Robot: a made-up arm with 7 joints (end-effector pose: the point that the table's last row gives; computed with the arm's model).
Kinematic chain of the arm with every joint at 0, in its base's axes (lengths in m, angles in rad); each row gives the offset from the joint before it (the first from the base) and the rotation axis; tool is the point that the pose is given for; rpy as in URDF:
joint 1: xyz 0 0 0.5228 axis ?
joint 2: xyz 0 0 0 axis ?
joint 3: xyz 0 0 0.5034 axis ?
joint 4: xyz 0.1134 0 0 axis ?
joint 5: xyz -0.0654 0 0.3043 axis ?
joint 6: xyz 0 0 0 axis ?
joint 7: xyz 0.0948 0 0 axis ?
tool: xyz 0 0 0 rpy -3.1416 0 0
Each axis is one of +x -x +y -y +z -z.
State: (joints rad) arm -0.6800 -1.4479 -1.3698 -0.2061 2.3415 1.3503 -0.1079
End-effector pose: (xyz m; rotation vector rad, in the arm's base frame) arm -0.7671 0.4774 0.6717 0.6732 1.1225 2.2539
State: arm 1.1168 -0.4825 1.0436 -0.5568 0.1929 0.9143 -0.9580
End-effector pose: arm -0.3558 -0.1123 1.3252 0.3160 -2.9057 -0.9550
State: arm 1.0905 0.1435 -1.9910 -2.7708 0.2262 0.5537 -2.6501
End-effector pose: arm 0.1682 -0.1465 0.7006 -0.7505 -0.6832 -0.5479
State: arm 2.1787 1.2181 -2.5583 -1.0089 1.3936 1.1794 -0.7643
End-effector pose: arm -0.1329 0.6419 1.0917 1.9432 1.9843 0.9456
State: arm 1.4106 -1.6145 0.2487 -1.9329 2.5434 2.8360 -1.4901
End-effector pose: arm -0.1166 -0.3811 0.9268 0.0061 -0.4311 -0.6592
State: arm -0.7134 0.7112 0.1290 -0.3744 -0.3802 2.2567 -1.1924
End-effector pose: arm 0.5471 -0.4207 1.1161 1.8955 0.5516 0.5178
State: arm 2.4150 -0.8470 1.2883 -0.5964 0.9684 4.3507 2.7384
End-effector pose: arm 0.2726 -0.4436 1.0600 -0.5264 -0.1850 -2.0693
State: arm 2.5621 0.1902 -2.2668 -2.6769 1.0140 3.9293 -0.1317
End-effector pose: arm 0.2559 0.0731 0.8991 2.2732 -0.8907 1.8079
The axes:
joint 1: +z
joint 2: +y
joint 3: +z
joint 4: -y
joint 5: +z
joint 6: -y
joint 7: -z

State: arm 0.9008 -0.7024 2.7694 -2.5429 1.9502 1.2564 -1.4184
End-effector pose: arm -0.3630 -0.2655 0.4448 -0.0999 1.9808 -2.0911
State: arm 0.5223 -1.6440 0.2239 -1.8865 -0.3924 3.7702 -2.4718
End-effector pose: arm -0.5619 -0.1900 0.8568 -0.4285 -0.3998 0.8281
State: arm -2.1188 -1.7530 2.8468 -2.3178 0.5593 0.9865 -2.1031
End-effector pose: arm 0.1735 0.1070 0.0832 -0.8444 -0.1245 1.6925
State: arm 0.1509 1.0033 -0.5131 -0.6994 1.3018 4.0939 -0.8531
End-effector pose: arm 0.7070 -0.0377 0.7907 1.1078 -0.7436 2.1096
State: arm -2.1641 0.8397 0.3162 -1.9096 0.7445 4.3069 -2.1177
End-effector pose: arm -0.2727 -0.5555 0.6163 1.6675 -0.8502 -0.7783
